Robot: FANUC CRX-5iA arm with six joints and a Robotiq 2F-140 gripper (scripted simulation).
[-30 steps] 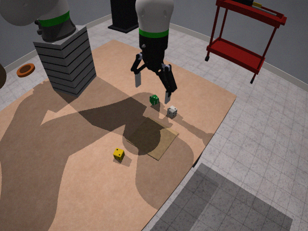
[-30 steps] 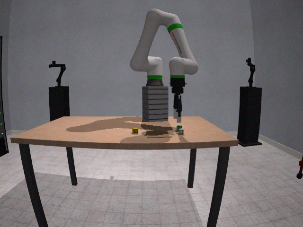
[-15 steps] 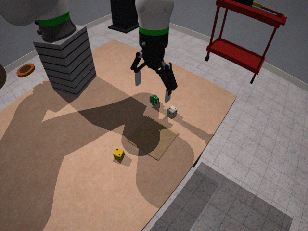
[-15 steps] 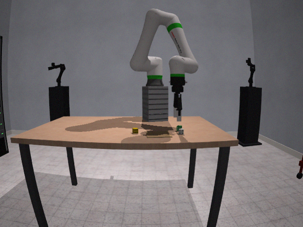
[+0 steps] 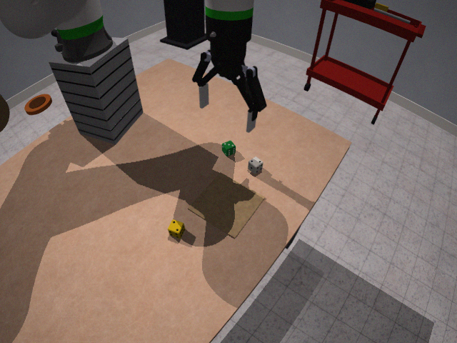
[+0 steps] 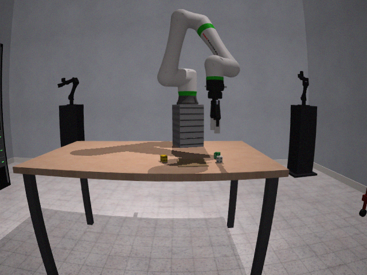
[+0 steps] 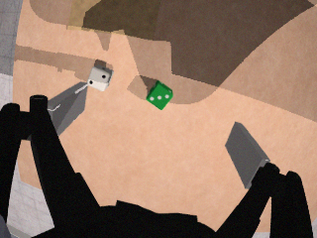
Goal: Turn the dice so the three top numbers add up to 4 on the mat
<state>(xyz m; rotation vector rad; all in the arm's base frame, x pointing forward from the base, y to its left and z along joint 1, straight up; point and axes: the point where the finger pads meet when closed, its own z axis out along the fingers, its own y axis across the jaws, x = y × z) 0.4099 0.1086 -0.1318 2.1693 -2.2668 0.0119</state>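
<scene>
My gripper is now 2 cm to the right of the green die and 14 cm above it. The rest, counted from my hand: white die: 9 cm ahead, 1 cm to the left, 14 cm below; yellow die: 5 cm ahead, 27 cm to the right, 14 cm below; tan mat: 10 cm ahead, 13 cm to the right, 15 cm below.
</scene>
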